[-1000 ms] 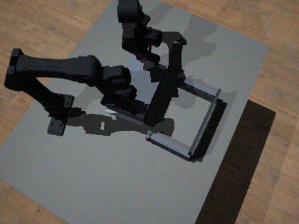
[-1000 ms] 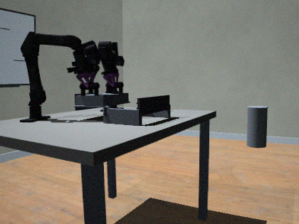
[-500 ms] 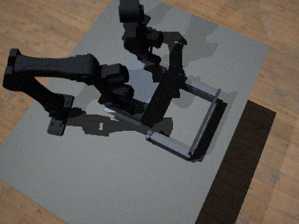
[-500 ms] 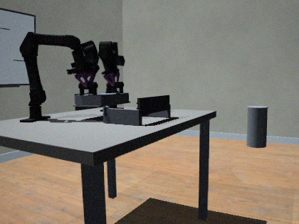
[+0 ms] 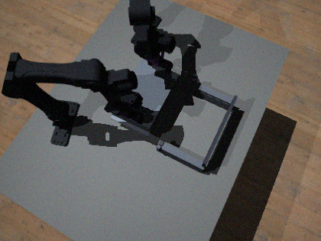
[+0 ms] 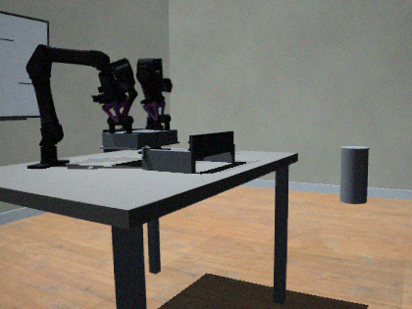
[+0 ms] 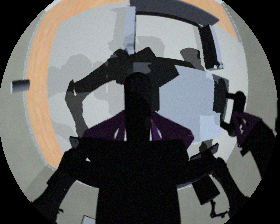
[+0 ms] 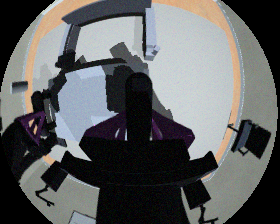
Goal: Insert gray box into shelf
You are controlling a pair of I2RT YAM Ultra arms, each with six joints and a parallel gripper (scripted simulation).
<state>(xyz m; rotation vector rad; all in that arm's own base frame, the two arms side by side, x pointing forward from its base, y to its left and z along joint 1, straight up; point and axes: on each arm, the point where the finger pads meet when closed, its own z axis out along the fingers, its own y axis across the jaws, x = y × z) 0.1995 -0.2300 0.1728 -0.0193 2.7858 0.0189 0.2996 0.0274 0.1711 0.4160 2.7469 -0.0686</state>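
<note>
The gray box is 12 cm to the right of my left hand, 5 cm below it and 2 cm ahead of it.
The gray box lies 20 mm behind my right hand, 120 mm to the left of it and 50 mm below it.
</note>
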